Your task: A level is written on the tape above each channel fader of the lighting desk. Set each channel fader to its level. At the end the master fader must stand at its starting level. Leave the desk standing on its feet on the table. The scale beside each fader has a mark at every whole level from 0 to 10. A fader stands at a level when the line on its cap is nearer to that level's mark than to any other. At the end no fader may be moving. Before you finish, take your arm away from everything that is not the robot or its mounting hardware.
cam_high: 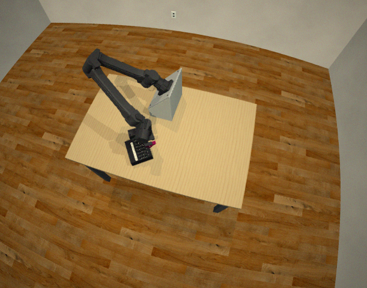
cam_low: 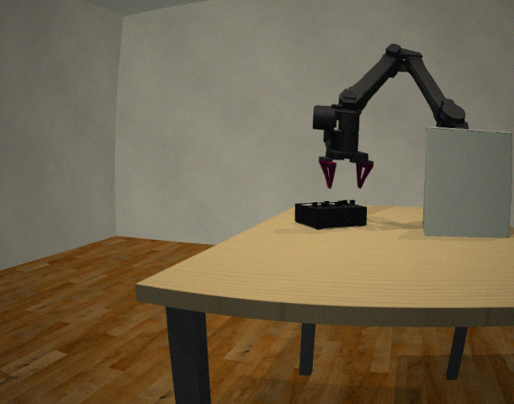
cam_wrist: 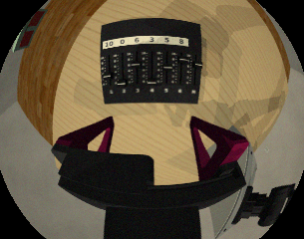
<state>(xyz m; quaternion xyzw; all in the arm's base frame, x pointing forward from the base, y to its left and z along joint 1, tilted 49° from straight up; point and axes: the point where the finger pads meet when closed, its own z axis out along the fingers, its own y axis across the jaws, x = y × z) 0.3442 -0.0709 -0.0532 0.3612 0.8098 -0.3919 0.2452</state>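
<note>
Now: hand 8 cm short of the fader cap and 5 cm above it. From my hand the other things lie so: master cap (10 cm to the right, 5 cm below, 1 cm behind).
</note>
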